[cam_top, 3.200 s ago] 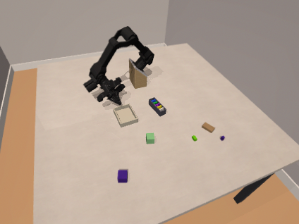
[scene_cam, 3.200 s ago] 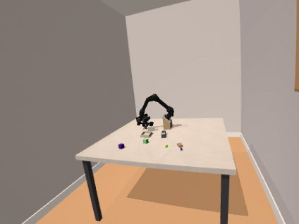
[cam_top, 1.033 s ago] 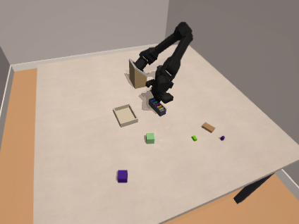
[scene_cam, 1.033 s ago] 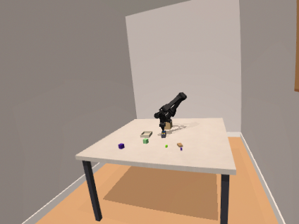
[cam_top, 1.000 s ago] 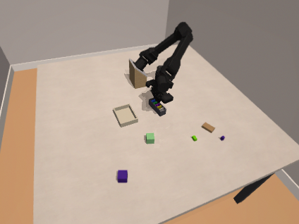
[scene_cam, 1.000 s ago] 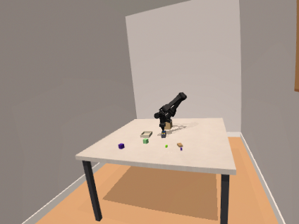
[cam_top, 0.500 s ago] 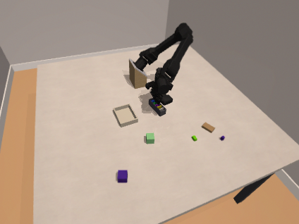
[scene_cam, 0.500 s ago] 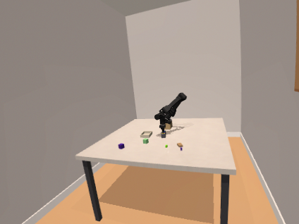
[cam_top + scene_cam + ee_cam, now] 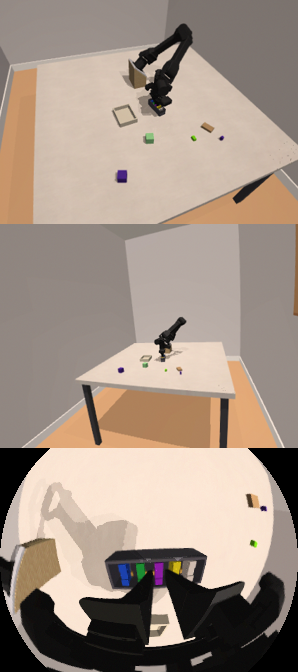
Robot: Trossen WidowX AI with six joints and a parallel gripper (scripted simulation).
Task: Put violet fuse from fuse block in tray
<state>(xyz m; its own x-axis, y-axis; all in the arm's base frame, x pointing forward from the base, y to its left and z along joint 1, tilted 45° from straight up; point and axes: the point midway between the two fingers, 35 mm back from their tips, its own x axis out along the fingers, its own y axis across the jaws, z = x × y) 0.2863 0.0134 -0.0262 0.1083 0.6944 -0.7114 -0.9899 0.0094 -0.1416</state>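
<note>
Now: the shallow beige tray 19 cm to the right of my gripper tip, 3 cm below it and 2 cm behind it. The rest, counted from my gripper tip: violet fuse 1 cm below.
</note>
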